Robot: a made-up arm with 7 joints.
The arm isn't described. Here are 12 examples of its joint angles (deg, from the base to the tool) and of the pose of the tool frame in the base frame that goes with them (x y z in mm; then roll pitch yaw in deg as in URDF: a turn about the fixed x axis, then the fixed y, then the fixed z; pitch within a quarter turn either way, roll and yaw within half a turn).
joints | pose
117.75 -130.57 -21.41 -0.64 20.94 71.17 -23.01 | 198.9 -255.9 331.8 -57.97 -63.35 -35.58
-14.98 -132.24 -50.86 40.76 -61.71 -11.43 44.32 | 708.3 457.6 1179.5 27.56 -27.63 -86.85
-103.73 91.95 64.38 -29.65 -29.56 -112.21 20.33 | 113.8 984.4 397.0 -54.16 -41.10 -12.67
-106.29 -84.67 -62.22 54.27 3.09 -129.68 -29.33 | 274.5 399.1 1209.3 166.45 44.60 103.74
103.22 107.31 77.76 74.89 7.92 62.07 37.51 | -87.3 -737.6 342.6 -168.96 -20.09 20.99
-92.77 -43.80 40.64 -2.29 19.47 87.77 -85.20 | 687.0 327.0 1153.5 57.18 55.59 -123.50
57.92 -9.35 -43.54 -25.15 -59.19 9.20 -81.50 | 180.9 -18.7 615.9 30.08 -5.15 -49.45
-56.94 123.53 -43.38 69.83 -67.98 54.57 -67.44 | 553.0 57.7 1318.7 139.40 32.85 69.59
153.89 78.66 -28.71 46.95 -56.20 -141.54 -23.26 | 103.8 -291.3 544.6 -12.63 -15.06 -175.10
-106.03 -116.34 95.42 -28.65 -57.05 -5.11 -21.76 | 664.6 469.8 1135.5 71.32 -12.99 173.06
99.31 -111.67 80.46 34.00 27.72 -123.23 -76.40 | -4.9 -678.5 1042.2 -123.75 28.24 73.28
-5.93 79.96 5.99 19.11 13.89 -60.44 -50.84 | 440.5 98.4 390.9 -69.23 -26.94 -112.38
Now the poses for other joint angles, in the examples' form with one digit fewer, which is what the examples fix.
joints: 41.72 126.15 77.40 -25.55 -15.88 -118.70 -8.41
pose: 387 -1047 612 35.4 -47.2 121.5
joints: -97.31 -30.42 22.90 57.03 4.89 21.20 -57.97
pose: -39 -6 1083 -137.5 50.5 -0.3
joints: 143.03 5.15 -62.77 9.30 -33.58 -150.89 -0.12
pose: 61 27 1153 85.3 7.0 -171.6
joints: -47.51 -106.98 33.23 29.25 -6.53 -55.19 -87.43
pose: 552 80 1273 144.8 26.8 148.4
